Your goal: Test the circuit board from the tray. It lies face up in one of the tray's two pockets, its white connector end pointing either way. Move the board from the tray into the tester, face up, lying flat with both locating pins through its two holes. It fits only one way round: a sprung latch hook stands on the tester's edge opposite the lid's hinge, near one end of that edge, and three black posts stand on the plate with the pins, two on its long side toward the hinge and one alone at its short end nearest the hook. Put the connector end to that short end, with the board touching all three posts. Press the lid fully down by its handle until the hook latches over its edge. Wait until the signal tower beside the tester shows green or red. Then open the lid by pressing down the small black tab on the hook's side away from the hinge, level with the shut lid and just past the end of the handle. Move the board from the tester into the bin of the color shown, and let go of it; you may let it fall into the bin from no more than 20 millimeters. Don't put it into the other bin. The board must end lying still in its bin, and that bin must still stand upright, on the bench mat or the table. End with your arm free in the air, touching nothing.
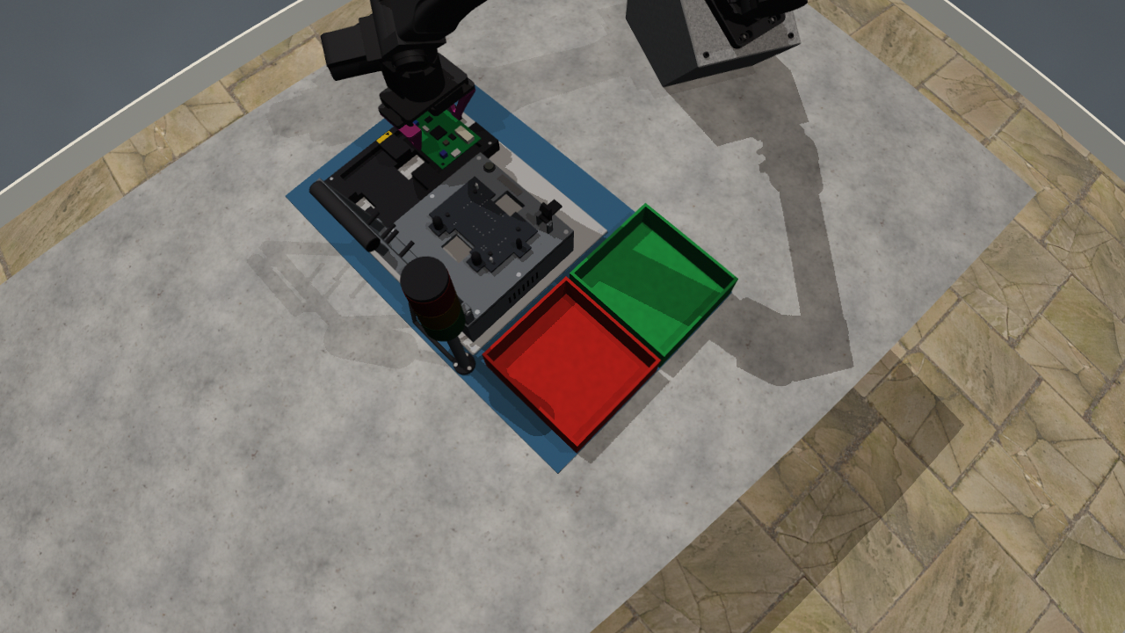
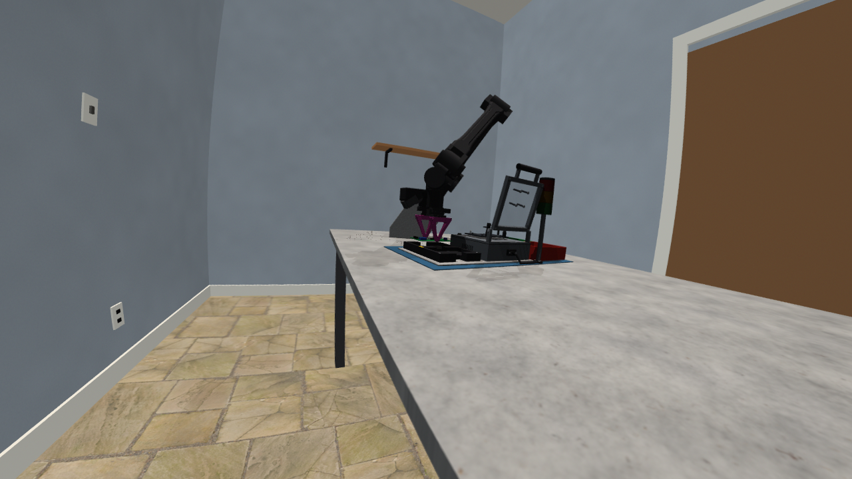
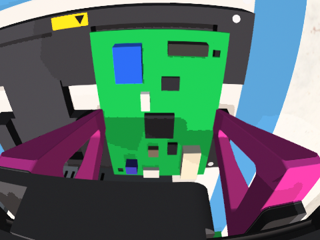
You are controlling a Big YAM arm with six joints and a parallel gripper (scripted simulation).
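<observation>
Right now my hand is 19 cm to the right of the tester plate, 3 cm short of it and 2 cm below it. Round my hand: clear lid (21 cm to the left, 15 cm ahead, 13 cm above); then green circuit board (right at my hand); then latch hook (22 cm to the left, 5 cm behind, 4 cm above).
</observation>
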